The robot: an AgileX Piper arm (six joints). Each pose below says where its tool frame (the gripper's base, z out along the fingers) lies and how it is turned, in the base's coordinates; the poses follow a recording.
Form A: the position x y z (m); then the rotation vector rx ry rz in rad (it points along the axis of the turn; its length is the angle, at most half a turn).
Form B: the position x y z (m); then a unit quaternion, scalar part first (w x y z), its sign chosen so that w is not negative. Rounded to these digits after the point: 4 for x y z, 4 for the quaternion.
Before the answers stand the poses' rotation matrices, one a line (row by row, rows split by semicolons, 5 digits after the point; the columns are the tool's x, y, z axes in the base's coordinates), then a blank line. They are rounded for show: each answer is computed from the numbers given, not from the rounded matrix.
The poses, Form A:
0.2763, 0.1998, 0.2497, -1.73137, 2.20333, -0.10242
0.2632, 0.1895, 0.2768, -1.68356, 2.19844, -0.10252
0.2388, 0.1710, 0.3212, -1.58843, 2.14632, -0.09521
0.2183, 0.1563, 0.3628, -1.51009, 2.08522, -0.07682
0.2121, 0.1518, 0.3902, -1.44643, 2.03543, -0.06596
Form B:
-0.20260 -0.93087 0.30404; -0.95506 0.25643 0.14869; -0.21637 -0.26025 -0.94098
-0.21885 -0.91796 0.33083; -0.94477 0.28412 0.16337; -0.24397 -0.27680 -0.92944
-0.22311 -0.88728 0.40368; -0.91954 0.32901 0.21495; -0.32354 -0.32325 -0.88929
-0.21027 -0.85928 0.46628; -0.89126 0.36450 0.26980; -0.40179 -0.35885 -0.84249
-0.19636 -0.83343 0.51656; -0.86512 0.39523 0.30880; -0.46152 -0.38625 -0.79863

0.2763, 0.1998, 0.2497, 0.1680, -0.6087, 0.7746, -0.0360
0.2632, 0.1895, 0.2768, 0.1843, -0.5972, 0.7798, -0.0364
0.2388, 0.1710, 0.3212, 0.2327, -0.5782, 0.7813, -0.0347
0.2183, 0.1563, 0.3628, 0.2792, -0.5630, 0.7774, -0.0286
0.2121, 0.1518, 0.3902, 0.3163, -0.5493, 0.7730, -0.0251

